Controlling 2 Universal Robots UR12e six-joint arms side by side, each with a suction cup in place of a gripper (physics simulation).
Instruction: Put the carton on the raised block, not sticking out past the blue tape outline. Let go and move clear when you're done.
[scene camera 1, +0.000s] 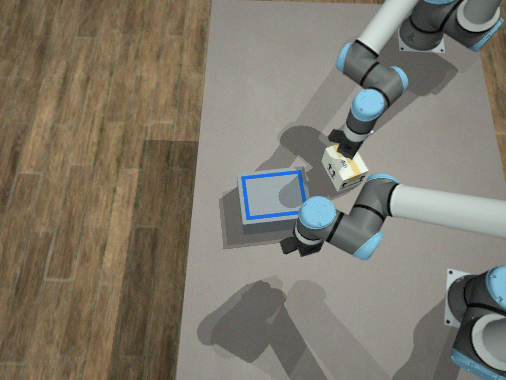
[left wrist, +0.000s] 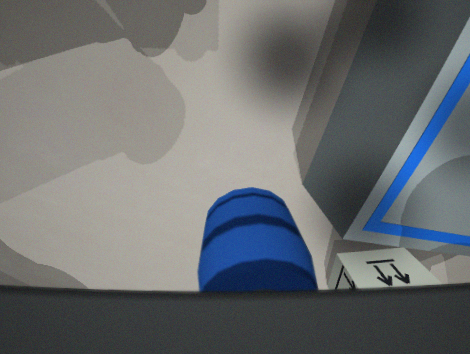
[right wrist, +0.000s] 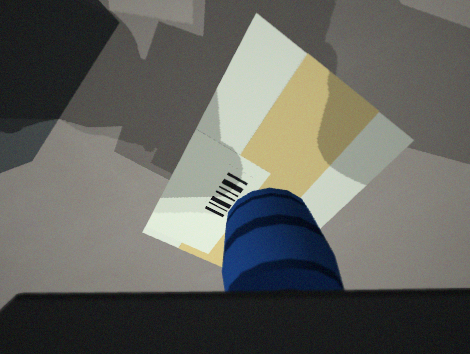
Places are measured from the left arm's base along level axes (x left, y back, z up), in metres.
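Pixels of known places: left hand at its tool point: (left wrist: 248, 225); right hand at its tool point: (right wrist: 267, 224); right arm's base at its link origin: (scene camera 1: 420, 34).
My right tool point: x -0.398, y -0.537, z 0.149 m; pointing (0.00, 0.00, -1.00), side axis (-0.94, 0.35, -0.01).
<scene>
Ahead of a thing's pixels: the offset from my right tool point to its top centre. Level surfaces: height alone.
The white carton @[dx +0.002, dy +0.007, dz -0.039 m] (scene camera 1: 345, 175) (left wrist: 360, 265) (right wrist: 277, 100) with a tan tape strip stands on the table beside the raised block, to its right in the scene view. The grey raised block @[dx +0.208, dy -0.227, dz -0.028 m] (scene camera 1: 272, 192) (left wrist: 380, 100) carries the blue tape outline (scene camera 1: 245, 200) (left wrist: 420, 150) on its top, with no carton on it. My right gripper (scene camera 1: 348, 149) (right wrist: 280, 240) is above the carton, apart from it, and open. Its cup tip is hidden in the scene view. My left gripper (scene camera 1: 307, 247) (left wrist: 255, 245) is open and empty, near the block's lower right corner.
The left forearm (scene camera 1: 445, 205) reaches in from the right, just below the carton. The left wrist overlaps the block's lower right corner in the scene view. The right arm (scene camera 1: 387, 25) comes from the top right. Arm shadows fall across the grey table @[dz -0.148 m] (scene camera 1: 225, 100).
</scene>
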